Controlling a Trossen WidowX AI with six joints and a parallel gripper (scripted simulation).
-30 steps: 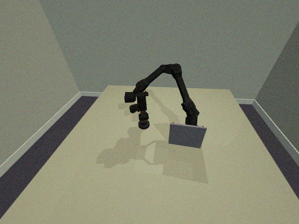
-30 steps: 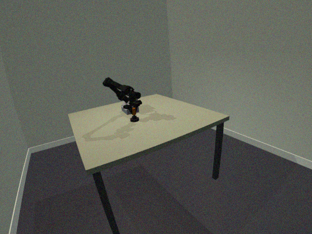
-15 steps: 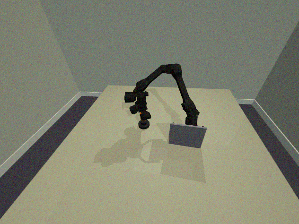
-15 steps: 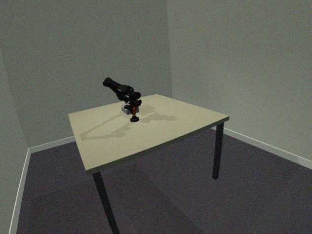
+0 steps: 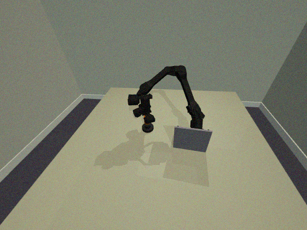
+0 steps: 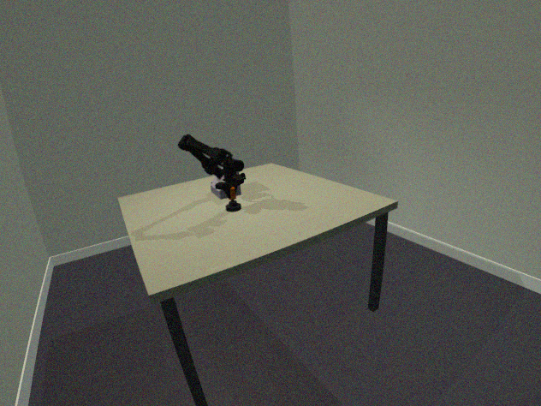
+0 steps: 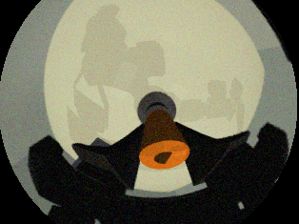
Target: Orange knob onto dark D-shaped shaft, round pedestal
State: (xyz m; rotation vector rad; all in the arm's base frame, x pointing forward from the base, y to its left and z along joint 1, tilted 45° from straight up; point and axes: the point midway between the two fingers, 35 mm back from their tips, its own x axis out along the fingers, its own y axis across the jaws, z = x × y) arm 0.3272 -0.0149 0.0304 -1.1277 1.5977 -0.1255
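My gripper tip is now 20 mm below the orange knob. From my gripper tip the other things lie so: round pedestal 40 mm below.
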